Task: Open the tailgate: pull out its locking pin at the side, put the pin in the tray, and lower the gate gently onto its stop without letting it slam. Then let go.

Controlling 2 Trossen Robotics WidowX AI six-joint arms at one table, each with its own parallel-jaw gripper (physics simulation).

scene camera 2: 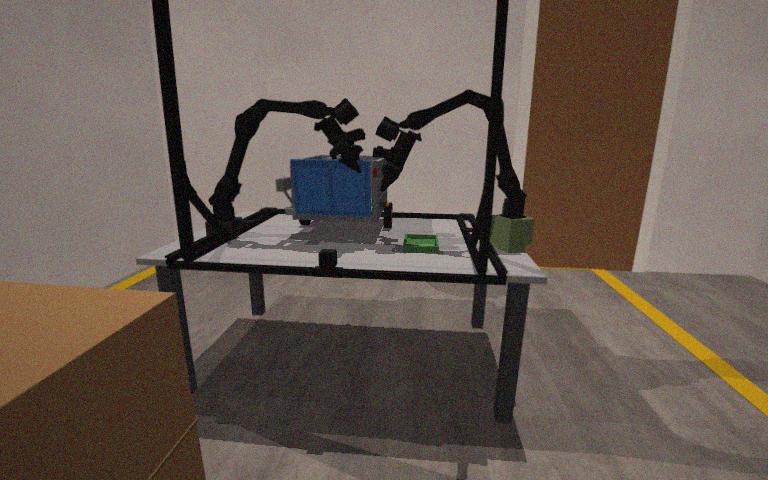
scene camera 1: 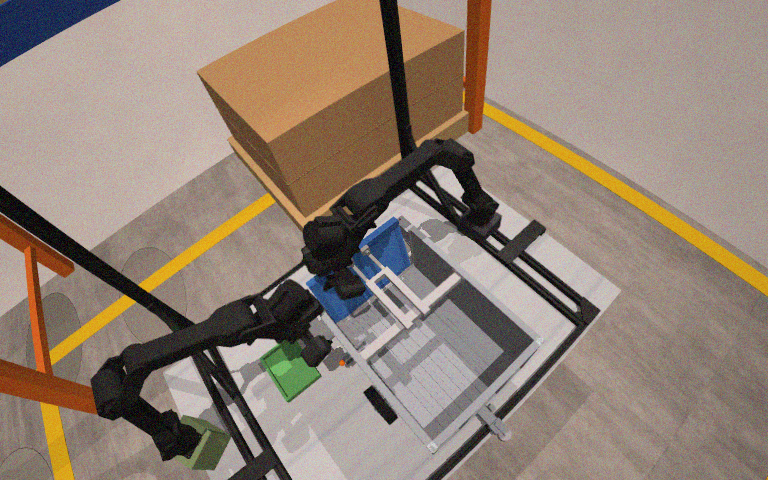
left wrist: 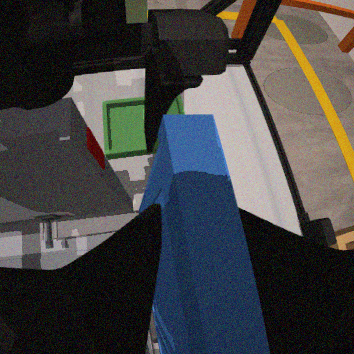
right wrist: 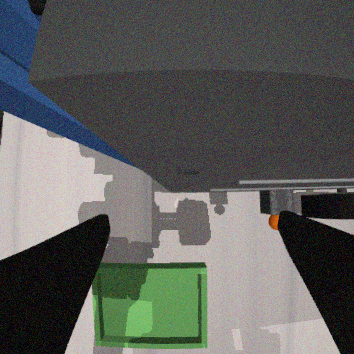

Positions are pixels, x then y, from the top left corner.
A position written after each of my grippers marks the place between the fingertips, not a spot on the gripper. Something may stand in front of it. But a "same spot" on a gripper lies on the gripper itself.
my right gripper: scene camera 2 382, 189; scene camera 1 320, 329; left wrist; right wrist
same spot on my right gripper: (right wrist: 52, 278) = (left wrist: 147, 105)
same spot on blue tailgate: (right wrist: 31, 105) = (left wrist: 151, 167)
